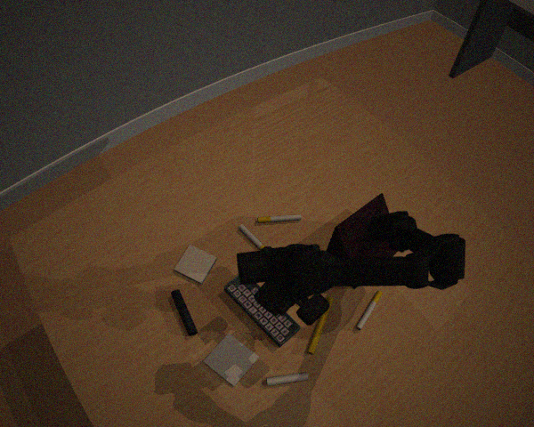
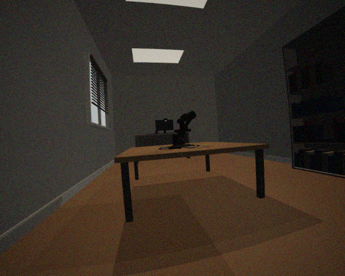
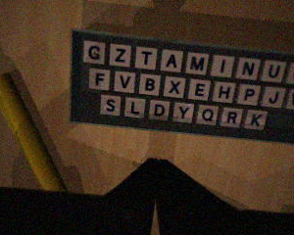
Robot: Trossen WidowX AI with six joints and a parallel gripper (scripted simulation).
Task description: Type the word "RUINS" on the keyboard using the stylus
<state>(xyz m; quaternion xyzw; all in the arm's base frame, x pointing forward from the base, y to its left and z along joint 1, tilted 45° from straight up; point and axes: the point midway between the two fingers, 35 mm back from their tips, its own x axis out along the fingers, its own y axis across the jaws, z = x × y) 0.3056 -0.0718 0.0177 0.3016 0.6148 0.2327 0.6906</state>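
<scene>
Right now my gripper tip is 9 cm above the blue stylus, 7 cm past it and 2 cm to the left of it. The rest, counted from my gripper tip: black cylinder 17 cm ahead, 16 cm to the right, 8 cm below.
</scene>
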